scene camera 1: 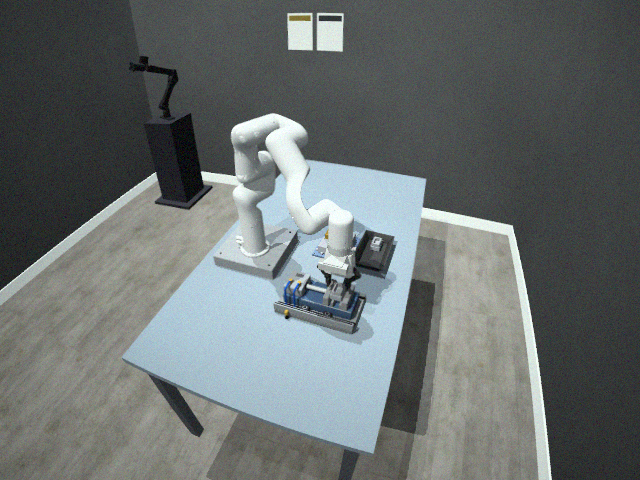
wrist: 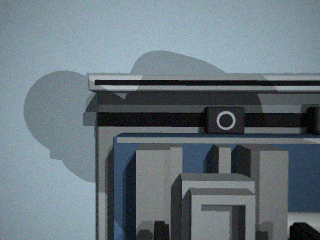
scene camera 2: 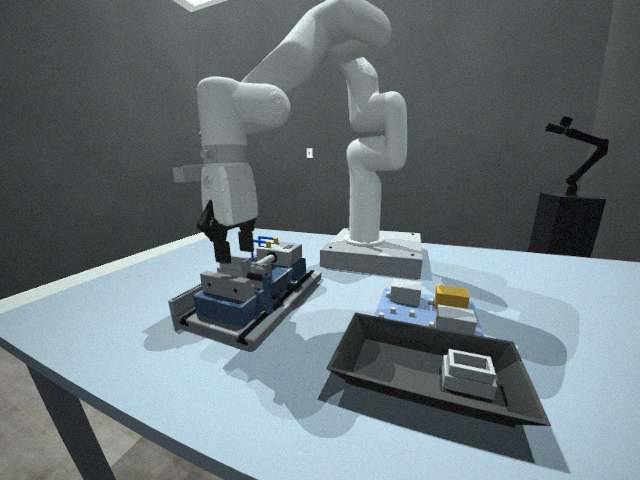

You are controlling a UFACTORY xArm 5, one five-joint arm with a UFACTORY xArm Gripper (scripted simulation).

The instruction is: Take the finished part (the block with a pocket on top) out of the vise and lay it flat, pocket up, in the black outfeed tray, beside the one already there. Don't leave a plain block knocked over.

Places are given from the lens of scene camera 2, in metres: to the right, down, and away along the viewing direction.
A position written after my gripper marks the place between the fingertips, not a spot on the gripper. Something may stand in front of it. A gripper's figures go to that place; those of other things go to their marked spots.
my gripper (scene camera 2: pixel 236 256): -0.16, 0.03, 0.48
blue fixture plate (scene camera 2: pixel 424 313): 0.20, 0.14, 0.49
